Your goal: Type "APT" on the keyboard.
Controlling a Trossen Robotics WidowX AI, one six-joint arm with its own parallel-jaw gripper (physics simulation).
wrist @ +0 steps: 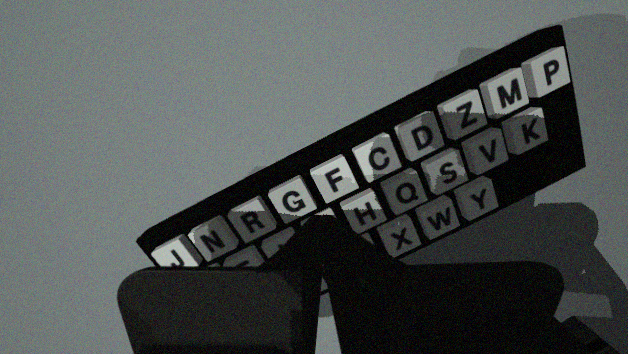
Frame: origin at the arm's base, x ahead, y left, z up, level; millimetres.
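Seen in the pictures: gripper, fingertip midpoint: [321, 225].
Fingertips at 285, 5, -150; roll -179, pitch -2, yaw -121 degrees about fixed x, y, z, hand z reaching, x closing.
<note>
Pixels of each thing's top centre, then the offset from my fingertips to it, as dx, dy, dz. "pt": a spot on its surface instead. Level surfaces: height alone.
- black keyboard at a spot on its surface: [560, 135] pt -20, -111, -1
- P key at its top centre: [551, 72] +10, -109, +4
- M key at its top centre: [509, 93] +11, -90, +4
- H key at its top centre: [364, 214] -3, -18, +4
- F key at its top centre: [335, 180] +16, -15, +4
- grey table top at its surface level: dz -12
A black keyboard [560, 135] with pale letter keys lies tilted across the wrist view, rising to the right. The P key [551, 72] is at the right end of the top row, beside the M key [509, 93]. No A or T key can be made out; several keys of the lower two rows are hidden behind the fingers. My gripper [321, 225] is shut and empty. Its dark fingertips are over the lower rows, just left of the H key [364, 212] and below the F key [334, 179]. Whether they touch a key cannot be told.
A grey table top [125, 100] surrounds the keyboard. Dark shadows of the arm fall on the table right of the gripper and across some keys. The X, W and Y keys [479, 199] are in the bottom row, right of the fingertips.
</note>
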